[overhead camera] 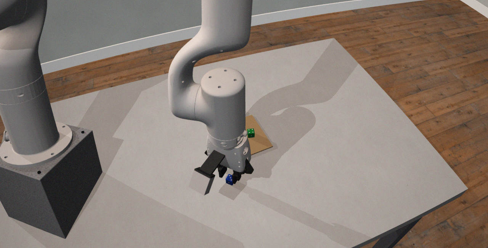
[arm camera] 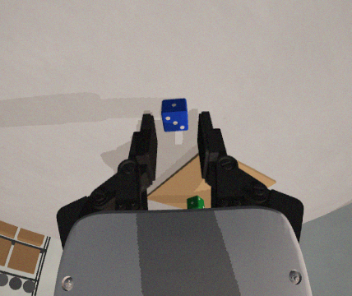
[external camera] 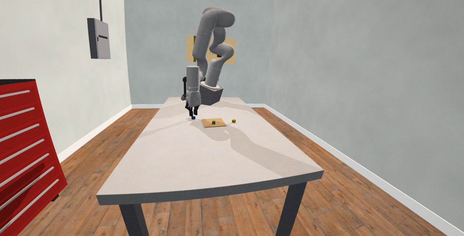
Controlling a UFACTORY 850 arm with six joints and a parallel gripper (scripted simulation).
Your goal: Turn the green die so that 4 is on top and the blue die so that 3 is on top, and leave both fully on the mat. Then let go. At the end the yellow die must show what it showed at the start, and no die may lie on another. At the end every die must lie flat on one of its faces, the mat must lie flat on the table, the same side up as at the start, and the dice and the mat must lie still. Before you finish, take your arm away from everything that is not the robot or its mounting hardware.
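The blue die lies 4 cm below my hand. From my hand the other things lie so: tan mat 14 cm to the left, 6 cm ahead, 4 cm below; yellow die 28 cm to the left, 5 cm ahead, 4 cm below; green die 14 cm to the left, 9 cm ahead, 3 cm below.
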